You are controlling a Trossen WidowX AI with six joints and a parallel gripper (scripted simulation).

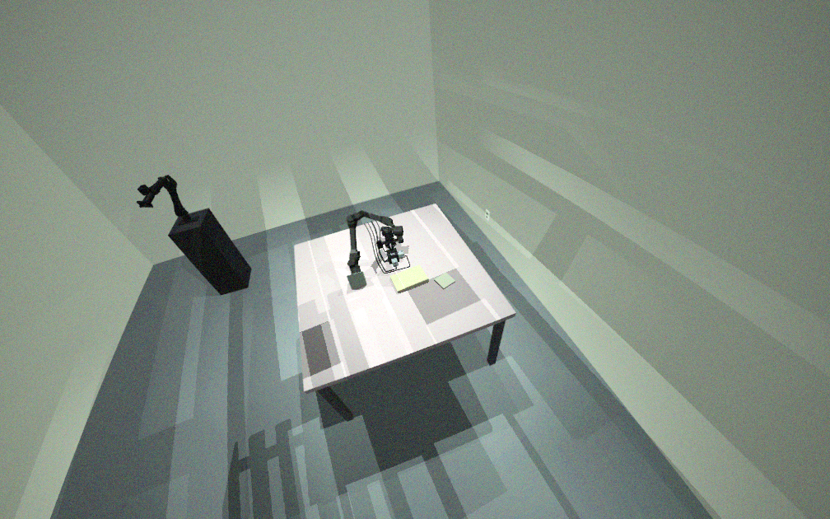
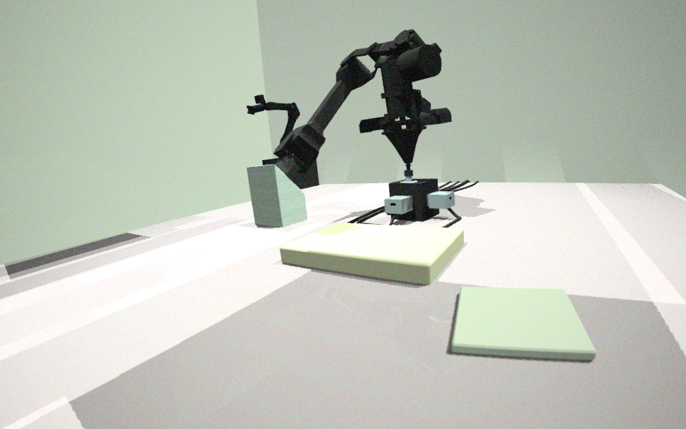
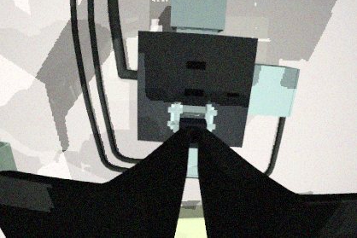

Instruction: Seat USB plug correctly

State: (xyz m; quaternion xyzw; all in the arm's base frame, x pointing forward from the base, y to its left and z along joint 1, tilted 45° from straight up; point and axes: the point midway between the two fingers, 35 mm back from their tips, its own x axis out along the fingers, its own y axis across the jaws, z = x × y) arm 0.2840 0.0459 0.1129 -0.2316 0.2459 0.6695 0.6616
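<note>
Right now the USB plug is 20 mm below my gripper tip. The rest, counted from my gripper tip: yellow-green slab: 60 mm ahead, 220 mm to the right, 100 mm below; then thin green slab: 280 mm ahead, 320 mm to the right, 110 mm below; then metal-rimmed socket: 50 mm below.
</note>
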